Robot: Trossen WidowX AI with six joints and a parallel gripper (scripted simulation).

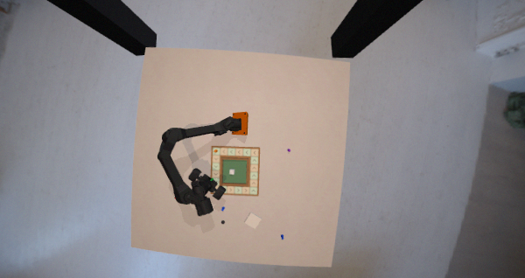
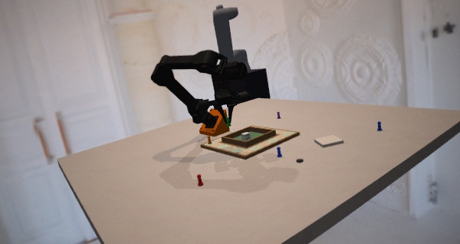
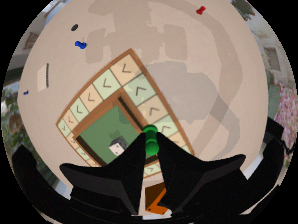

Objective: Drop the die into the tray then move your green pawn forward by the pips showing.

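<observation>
Now: the white die 2 cm behind my gripper tip, 10 cm to the left of it and 8 cm below it. From my gripper tip the other things lie so: green-floored tray (2 cm behind, 11 cm to the left, 10 cm below); orange pawn (15 cm behind, 8 cm below); green pawn (1 cm above).
</observation>
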